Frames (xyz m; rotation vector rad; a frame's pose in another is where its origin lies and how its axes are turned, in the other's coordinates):
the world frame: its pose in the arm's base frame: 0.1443 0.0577 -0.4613 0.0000 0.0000 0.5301
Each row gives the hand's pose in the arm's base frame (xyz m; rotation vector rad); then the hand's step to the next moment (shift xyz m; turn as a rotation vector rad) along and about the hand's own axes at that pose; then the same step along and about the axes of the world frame.
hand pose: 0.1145 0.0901 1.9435 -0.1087 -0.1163 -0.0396
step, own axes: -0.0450 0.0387 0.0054 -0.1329 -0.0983 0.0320
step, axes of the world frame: -0.0170 0.0570 -0.0041 -0.1662 -0.0066 0.0263
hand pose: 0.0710 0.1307 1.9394 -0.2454 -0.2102 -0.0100
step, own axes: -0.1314 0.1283 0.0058 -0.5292 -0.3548 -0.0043
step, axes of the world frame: -0.0454 0.1701 -0.0526 -0.6354 -0.0374 -0.0288
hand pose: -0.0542 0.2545 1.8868 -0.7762 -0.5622 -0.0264
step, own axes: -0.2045 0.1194 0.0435 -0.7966 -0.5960 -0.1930
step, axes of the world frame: -0.1054 0.1528 -0.1534 -0.9784 -0.2400 -0.1100
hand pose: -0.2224 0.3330 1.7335 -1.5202 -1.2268 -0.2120
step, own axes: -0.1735 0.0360 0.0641 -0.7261 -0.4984 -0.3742
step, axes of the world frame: -0.0891 0.0043 -0.1660 -0.8607 -0.4145 -0.0552
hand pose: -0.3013 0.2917 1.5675 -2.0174 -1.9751 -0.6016
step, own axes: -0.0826 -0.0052 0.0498 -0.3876 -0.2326 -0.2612
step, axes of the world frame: -0.0246 -0.0440 -0.0824 -0.4518 -0.2601 0.0282
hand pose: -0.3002 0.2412 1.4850 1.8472 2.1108 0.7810
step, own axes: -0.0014 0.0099 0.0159 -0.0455 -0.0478 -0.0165
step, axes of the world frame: 0.0159 -0.0057 -0.0082 -0.0608 -0.0235 -0.0193
